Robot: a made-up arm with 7 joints. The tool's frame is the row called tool.
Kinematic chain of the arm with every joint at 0, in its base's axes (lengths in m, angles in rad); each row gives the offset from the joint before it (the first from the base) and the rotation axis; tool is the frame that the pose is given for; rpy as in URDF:
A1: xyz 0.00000 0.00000 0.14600 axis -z
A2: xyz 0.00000 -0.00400 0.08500 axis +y
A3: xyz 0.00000 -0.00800 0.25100 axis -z
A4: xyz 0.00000 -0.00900 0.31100 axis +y
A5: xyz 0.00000 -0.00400 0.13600 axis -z
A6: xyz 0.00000 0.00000 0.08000 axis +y
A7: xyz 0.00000 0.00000 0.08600 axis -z
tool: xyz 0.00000 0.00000 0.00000 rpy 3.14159 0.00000 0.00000
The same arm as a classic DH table. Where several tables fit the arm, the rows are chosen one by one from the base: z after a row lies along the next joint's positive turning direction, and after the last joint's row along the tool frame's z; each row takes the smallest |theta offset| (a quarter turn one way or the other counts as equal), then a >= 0, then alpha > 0; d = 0 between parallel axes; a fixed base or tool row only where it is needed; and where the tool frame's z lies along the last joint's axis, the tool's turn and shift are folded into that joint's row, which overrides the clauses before.
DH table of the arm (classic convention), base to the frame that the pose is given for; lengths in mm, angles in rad. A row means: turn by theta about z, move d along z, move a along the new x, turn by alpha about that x. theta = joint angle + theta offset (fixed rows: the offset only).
base (fixed): theta0 0, d 0, a 0, alpha 3.1416
A1: theta0 0, d -231, a 0, alpha 1.5708
A2: theta0 0, d -12, a 0, alpha -1.5708
A3: theta0 0, d -562, a 0, alpha 1.5708
A4: theta0 0, d -13, a 0, alpha -1.5708
A5: theta0 0, d -216, a 0, alpha 1.5708
A6: theta0 0, d 0, a 0, alpha -1.5708
A7: theta0 0, d -86, a 0, alpha 0

